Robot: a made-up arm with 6 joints.
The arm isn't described. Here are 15 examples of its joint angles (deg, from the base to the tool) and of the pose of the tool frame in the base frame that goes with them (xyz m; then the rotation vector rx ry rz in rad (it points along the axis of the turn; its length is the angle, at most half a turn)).
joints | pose
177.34 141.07 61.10 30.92 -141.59 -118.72 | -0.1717 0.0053 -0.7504 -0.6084 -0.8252 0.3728
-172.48 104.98 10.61 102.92 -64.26 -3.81 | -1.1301 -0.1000 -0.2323 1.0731 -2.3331 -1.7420
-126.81 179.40 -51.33 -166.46 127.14 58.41 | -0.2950 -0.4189 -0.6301 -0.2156 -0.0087 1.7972
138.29 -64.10 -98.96 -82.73 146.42 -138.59 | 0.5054 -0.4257 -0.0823 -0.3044 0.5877 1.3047
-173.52 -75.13 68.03 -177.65 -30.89 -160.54 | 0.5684 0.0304 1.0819 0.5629 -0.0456 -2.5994
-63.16 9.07 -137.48 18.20 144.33 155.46 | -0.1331 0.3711 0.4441 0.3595 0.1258 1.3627
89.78 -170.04 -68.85 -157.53 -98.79 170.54 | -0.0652 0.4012 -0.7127 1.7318 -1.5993 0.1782
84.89 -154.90 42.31 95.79 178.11 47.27 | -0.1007 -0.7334 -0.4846 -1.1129 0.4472 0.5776
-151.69 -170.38 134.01 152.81 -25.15 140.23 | 0.4413 0.2216 0.2891 0.0304 0.4061 2.5044
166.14 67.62 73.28 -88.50 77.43 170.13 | -0.8787 0.2763 -0.0889 -0.8882 1.7828 1.3777
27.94 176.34 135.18 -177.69 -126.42 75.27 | -0.3316 -0.1363 0.1225 -1.3484 0.5402 -1.1131
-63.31 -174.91 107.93 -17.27 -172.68 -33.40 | -0.2200 0.5167 -0.1164 0.8546 2.0232 -0.7792
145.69 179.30 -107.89 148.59 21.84 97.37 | -0.5962 0.3465 -0.0641 -0.6077 -0.7281 0.6307
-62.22 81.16 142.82 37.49 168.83 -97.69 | 0.1048 -0.1070 -0.0843 0.6513 -0.6112 2.7558
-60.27 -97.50 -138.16 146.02 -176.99 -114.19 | -0.0175 0.0897 -0.1652 -1.0143 -0.2064 0.6428
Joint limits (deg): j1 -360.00..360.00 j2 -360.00..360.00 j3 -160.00..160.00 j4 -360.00..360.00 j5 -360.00..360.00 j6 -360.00..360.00
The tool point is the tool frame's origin. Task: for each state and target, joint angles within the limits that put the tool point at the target. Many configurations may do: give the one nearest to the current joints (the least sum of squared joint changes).
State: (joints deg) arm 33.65 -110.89 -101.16 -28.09 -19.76 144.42
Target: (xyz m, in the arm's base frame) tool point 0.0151 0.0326 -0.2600
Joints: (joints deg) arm 19.98 -91.68 -139.88 -34.09 7.27 144.42
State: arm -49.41 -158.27 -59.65 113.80 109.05 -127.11
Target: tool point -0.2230 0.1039 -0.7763
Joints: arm -0.65 -138.87 -49.91 121.54 117.82 -127.11
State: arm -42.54 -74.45 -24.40 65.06 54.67 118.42
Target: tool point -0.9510 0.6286 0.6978
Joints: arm -28.45 -59.50 -16.41 63.87 54.86 118.42
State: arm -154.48 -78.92 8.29 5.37 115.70 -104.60
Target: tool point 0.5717 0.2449 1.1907
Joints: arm -153.11 -43.97 13.05 5.22 103.38 -104.60
